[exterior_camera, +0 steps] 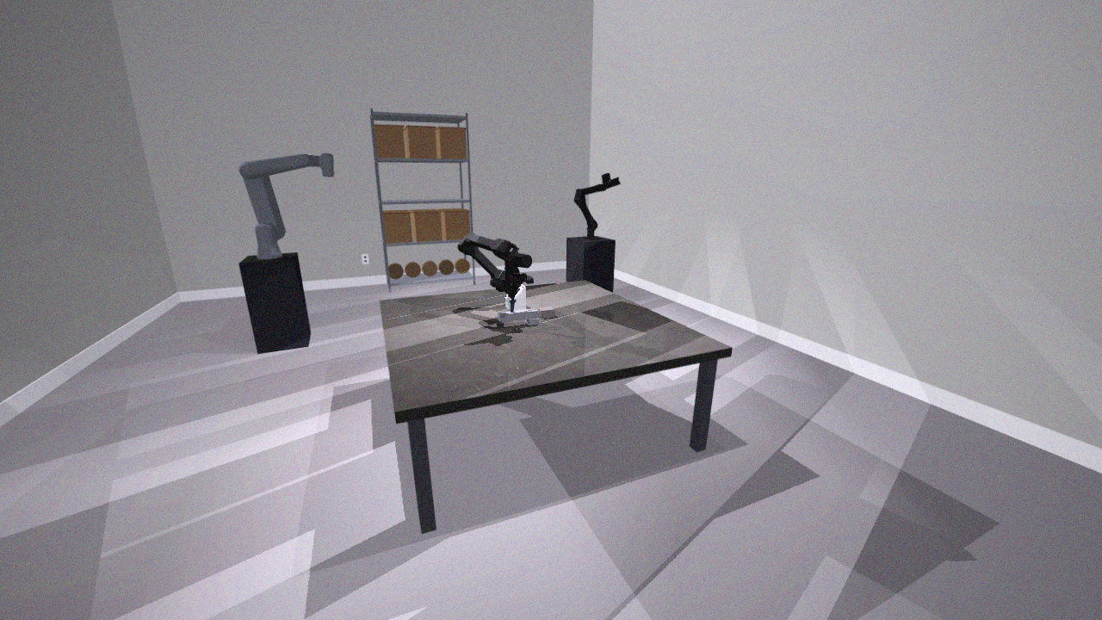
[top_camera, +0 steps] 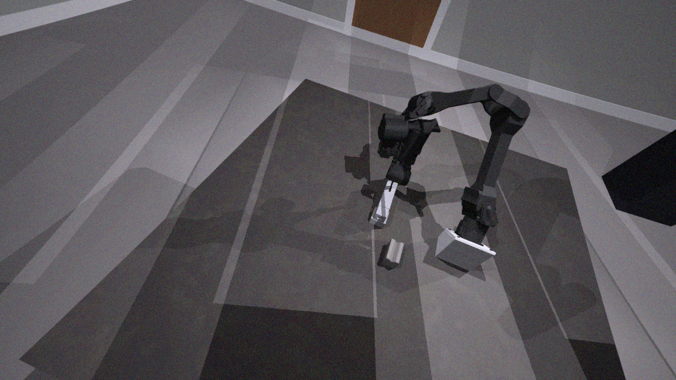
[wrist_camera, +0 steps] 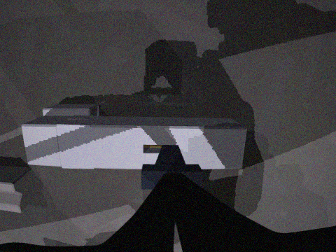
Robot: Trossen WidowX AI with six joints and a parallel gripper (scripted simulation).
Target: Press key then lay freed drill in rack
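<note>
Right now the blue key is 30 mm below my gripper tip. From my gripper tip the other things lie so: drill (80 mm below, 50 mm to the left); rack (200 mm to the left, 110 mm below, 70 mm behind).
</note>
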